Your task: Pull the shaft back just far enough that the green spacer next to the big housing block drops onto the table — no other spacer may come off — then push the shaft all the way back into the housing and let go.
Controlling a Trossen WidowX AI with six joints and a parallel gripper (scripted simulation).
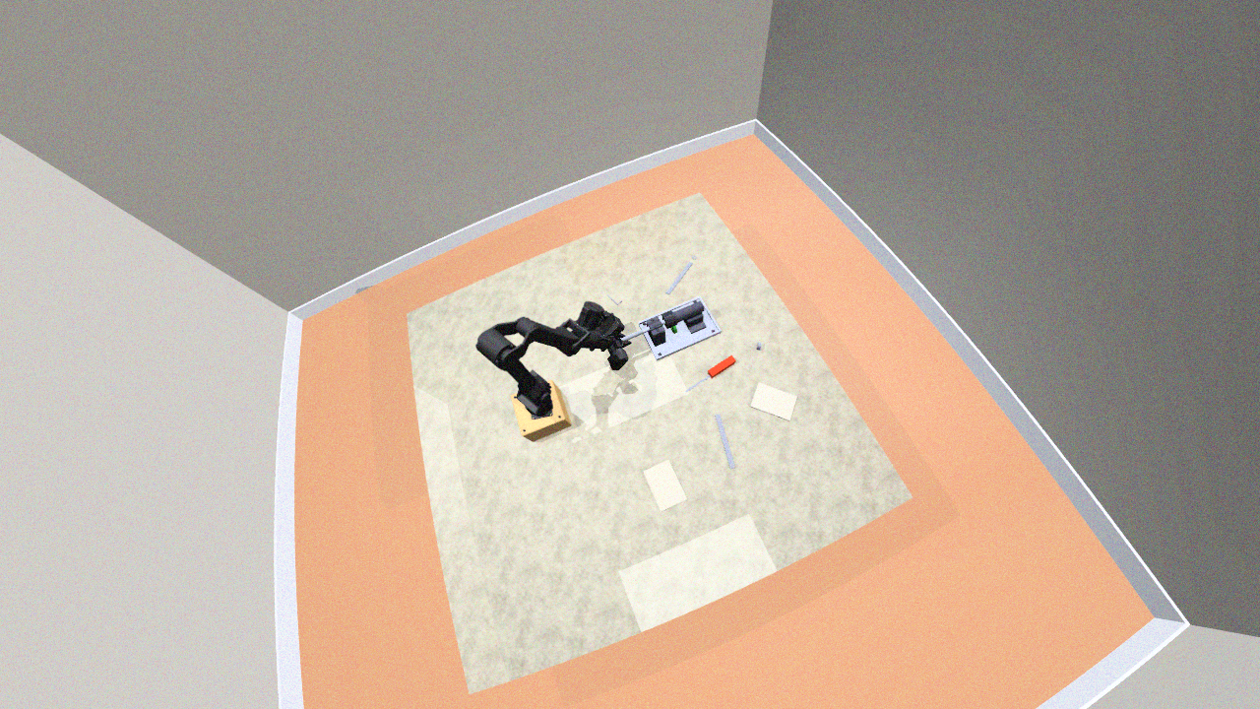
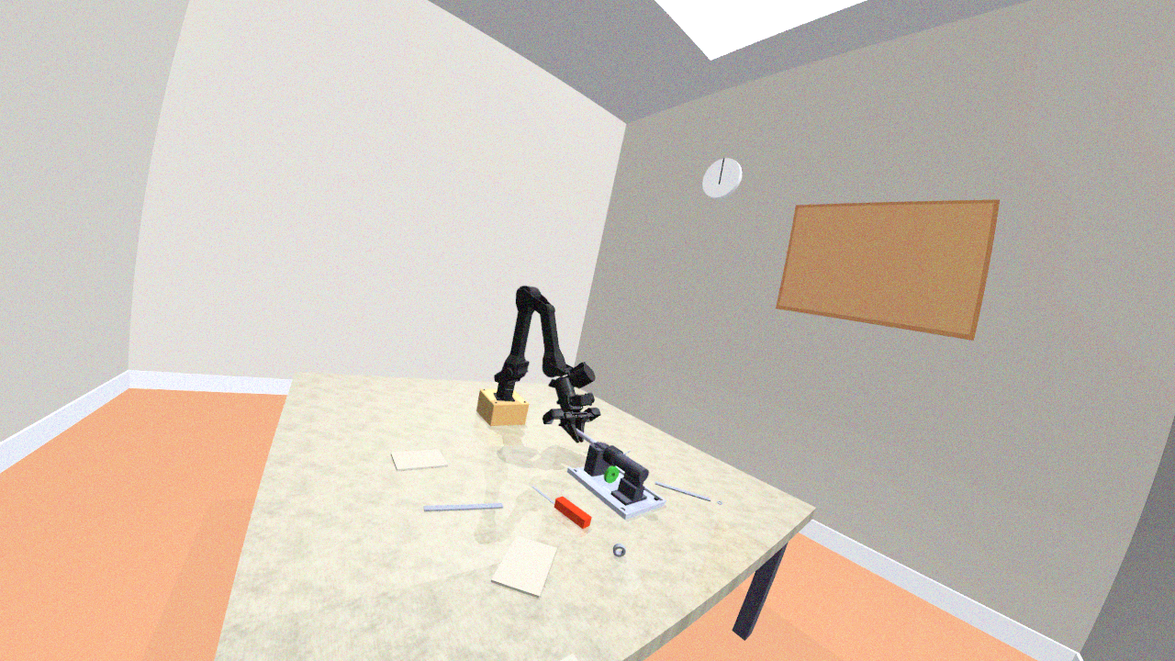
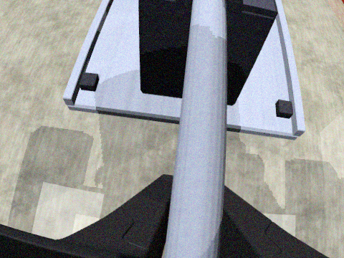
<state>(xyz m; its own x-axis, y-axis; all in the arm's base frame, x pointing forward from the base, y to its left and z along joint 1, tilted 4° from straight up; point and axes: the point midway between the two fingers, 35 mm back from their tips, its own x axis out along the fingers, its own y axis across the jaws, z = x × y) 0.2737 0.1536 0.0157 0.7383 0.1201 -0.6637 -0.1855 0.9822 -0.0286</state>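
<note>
The grey shaft is 60 mm ahead of my gripper tip, 10 mm to the left of it and 20 mm above it. From my gripper tip the other things lie so: fixture 170 mm ahead, 30 mm to the left, 10 mm below; green spacer 140 mm ahead, 30 mm to the left, 30 mm below.
</note>
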